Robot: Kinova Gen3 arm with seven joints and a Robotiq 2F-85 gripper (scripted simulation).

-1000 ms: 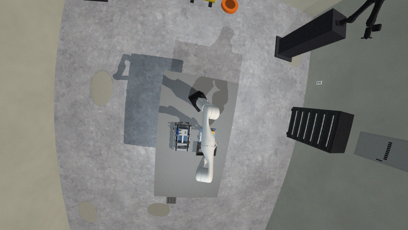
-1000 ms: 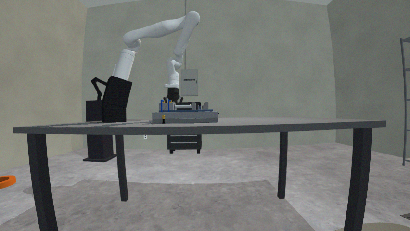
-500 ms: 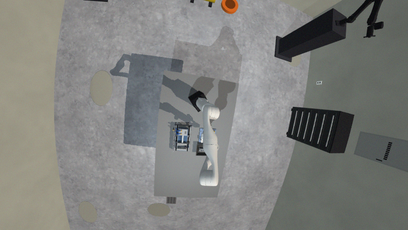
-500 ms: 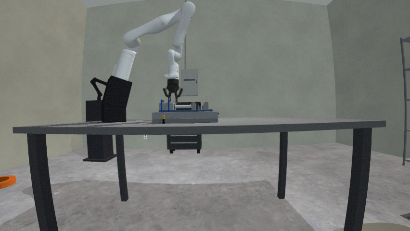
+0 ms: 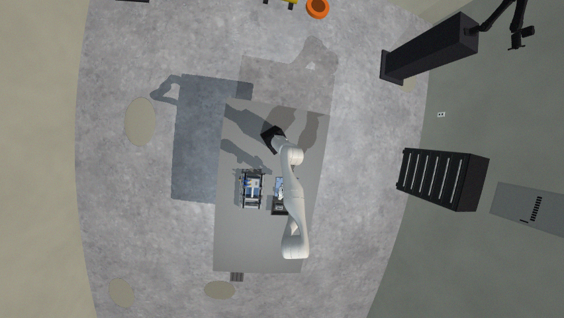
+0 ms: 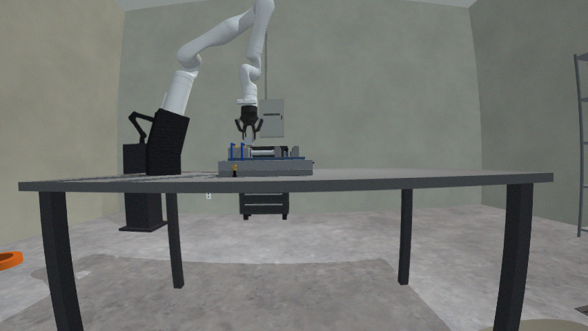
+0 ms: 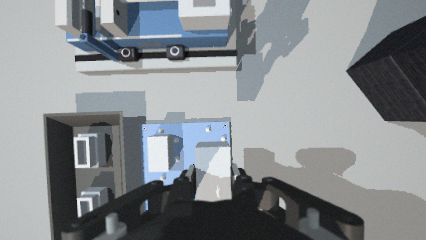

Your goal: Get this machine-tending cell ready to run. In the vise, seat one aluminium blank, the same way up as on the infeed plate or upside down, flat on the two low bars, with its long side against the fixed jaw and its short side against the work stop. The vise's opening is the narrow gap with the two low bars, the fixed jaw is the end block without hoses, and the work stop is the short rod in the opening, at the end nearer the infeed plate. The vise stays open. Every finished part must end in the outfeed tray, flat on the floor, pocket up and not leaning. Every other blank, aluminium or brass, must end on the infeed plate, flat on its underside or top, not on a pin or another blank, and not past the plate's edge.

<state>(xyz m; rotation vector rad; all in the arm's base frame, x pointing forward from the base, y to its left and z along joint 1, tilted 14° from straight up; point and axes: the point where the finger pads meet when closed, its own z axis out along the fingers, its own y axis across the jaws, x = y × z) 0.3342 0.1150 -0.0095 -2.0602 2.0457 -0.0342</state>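
My gripper is now 90 mm short of the white rod, 240 mm to the left of it and 90 mm above it. The rest, counted from my hand: brass blank 90 mm to the left, 140 mm below; then vise 110 mm ahead, 240 mm to the right, 120 mm below.
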